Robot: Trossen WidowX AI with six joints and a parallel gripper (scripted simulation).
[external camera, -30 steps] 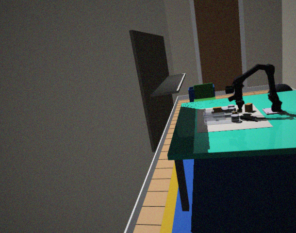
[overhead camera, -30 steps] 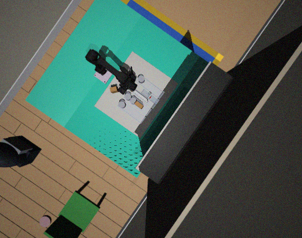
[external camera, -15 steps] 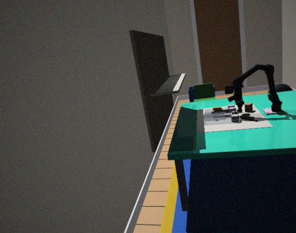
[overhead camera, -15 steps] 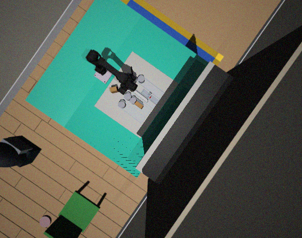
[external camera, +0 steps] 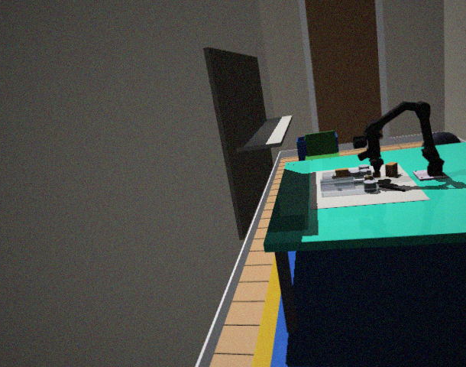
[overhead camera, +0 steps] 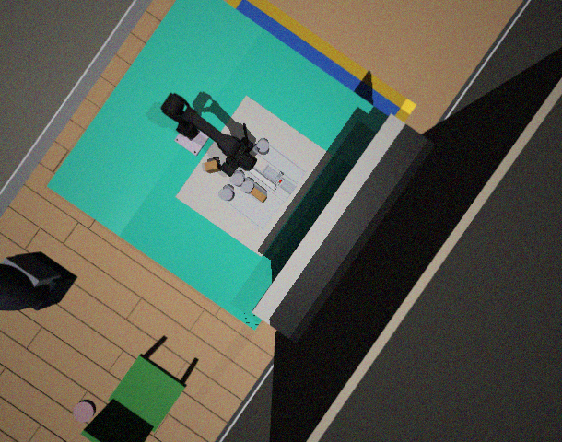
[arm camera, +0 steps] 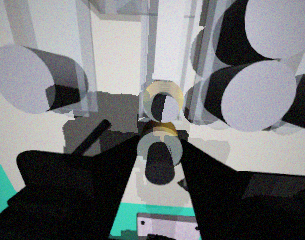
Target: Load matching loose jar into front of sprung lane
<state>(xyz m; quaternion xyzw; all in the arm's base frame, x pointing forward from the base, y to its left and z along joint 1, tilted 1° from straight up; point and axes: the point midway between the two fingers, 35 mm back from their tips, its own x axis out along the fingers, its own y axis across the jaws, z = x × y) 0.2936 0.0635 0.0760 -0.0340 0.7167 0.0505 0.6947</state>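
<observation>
The black stick lies 7 cm behind my gripper tip, 11 cm to the left of it and 5 cm below it. Round my gripper tip: clear lane rack 18 cm ahead, 5 cm to the left, 3 cm below.
</observation>
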